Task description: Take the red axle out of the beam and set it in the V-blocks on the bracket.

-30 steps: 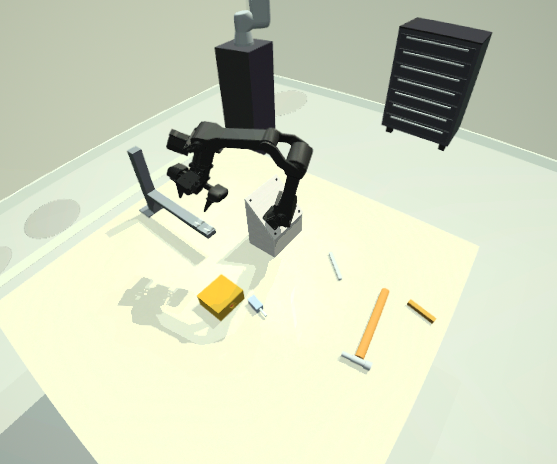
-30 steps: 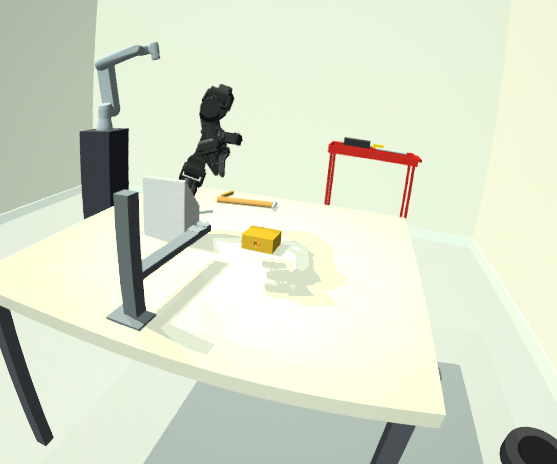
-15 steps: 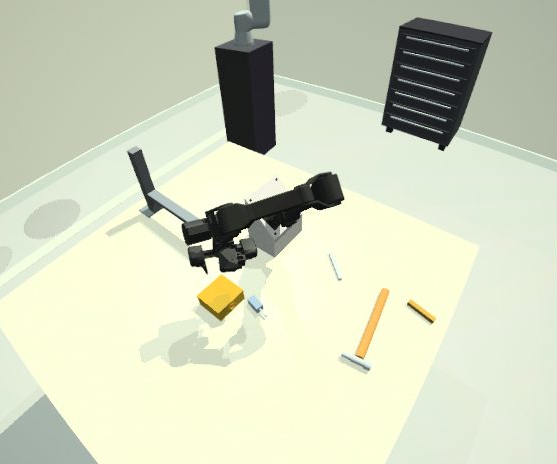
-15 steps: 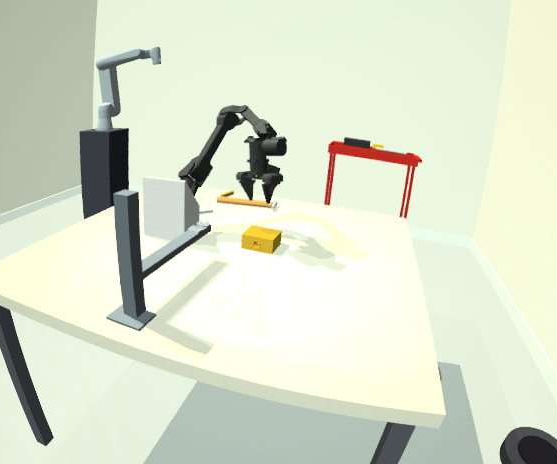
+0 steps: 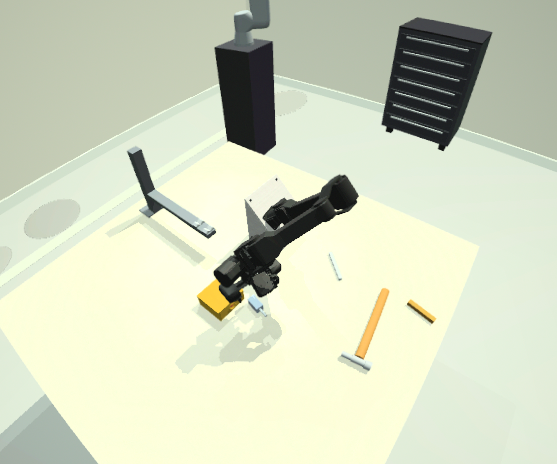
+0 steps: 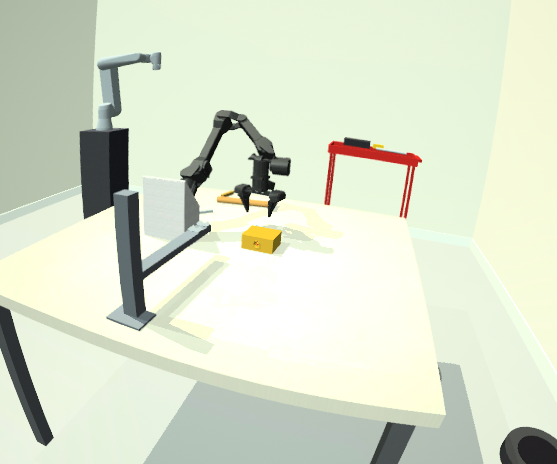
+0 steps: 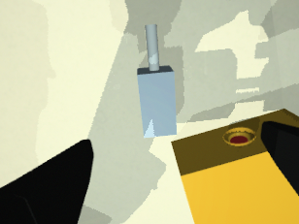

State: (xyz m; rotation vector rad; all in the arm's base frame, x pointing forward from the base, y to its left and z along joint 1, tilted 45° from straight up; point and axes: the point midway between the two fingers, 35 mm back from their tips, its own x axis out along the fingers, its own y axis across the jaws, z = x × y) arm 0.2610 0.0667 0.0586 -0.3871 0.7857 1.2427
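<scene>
Right now the pale cube is 6 cm below my gripper tip and 2 cm to the left of it. From my gripper tip the other things lie so: yellow beam: 10 cm to the right, 5 cm below, 4 cm ahead; then orange bar: 47 cm to the left, 25 cm behind, 7 cm below; then white rod: 28 cm behind, 15 cm to the left, 7 cm below.
</scene>
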